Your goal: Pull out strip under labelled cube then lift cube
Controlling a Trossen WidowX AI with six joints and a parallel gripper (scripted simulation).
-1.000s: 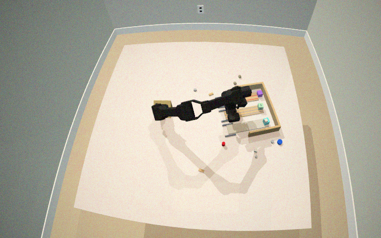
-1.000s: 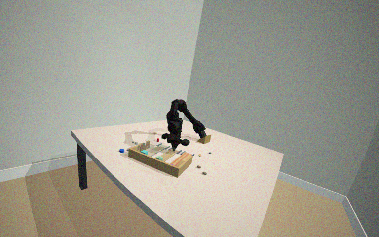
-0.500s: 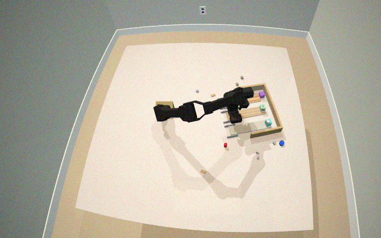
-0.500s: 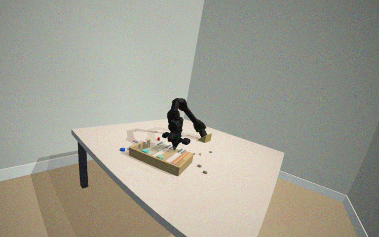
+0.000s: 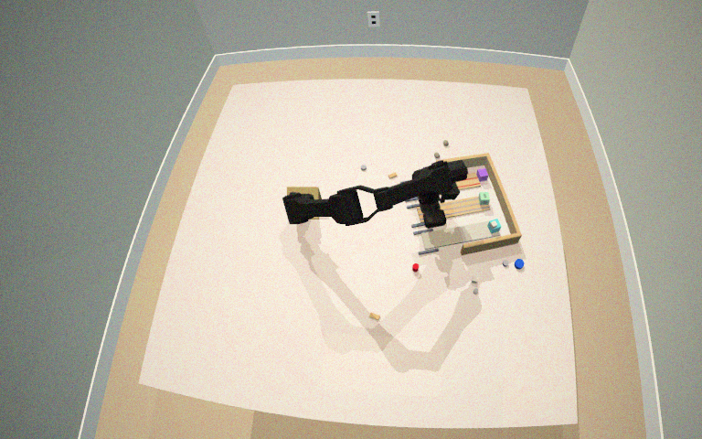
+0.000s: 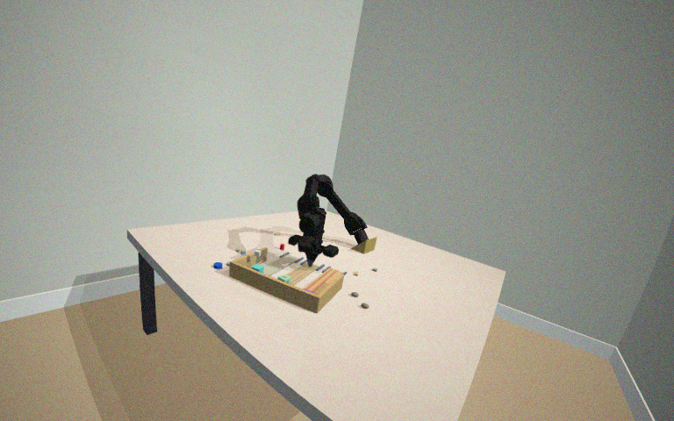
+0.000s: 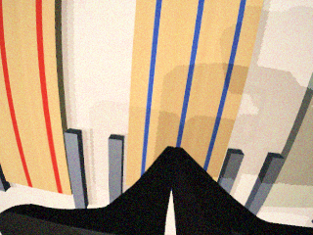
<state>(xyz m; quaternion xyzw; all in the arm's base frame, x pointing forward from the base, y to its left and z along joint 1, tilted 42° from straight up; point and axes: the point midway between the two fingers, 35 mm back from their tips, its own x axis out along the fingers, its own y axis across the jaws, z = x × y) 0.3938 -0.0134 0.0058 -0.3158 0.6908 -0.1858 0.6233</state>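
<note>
My gripper tip is now 90 mm short of the blue-lined strip and 20 mm to the right of it. From my gripper tip the other things lie so: blue cylinder (280 mm ahead, 180 mm to the right); red cylinder (190 mm to the right, 40 mm behind, 10 mm above).
</note>
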